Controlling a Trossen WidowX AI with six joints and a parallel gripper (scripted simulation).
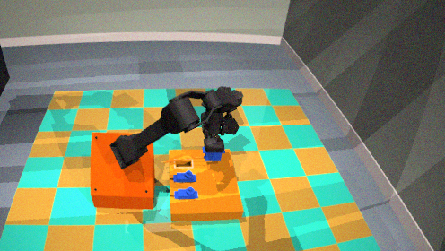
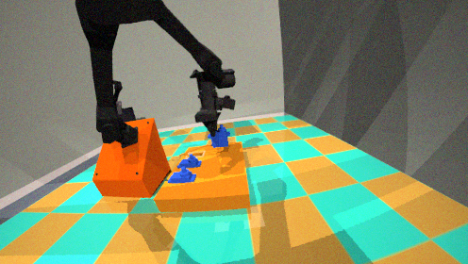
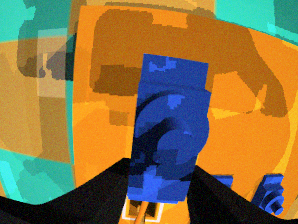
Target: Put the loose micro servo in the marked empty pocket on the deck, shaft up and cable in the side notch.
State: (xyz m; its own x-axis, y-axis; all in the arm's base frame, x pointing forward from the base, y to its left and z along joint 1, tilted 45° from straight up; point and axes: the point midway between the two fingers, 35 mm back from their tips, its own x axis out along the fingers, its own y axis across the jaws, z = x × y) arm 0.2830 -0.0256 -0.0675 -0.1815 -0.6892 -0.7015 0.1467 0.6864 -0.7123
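My gripper tip is 1 cm short of the orange deck, 8 cm to the left of it and 10 cm above it.
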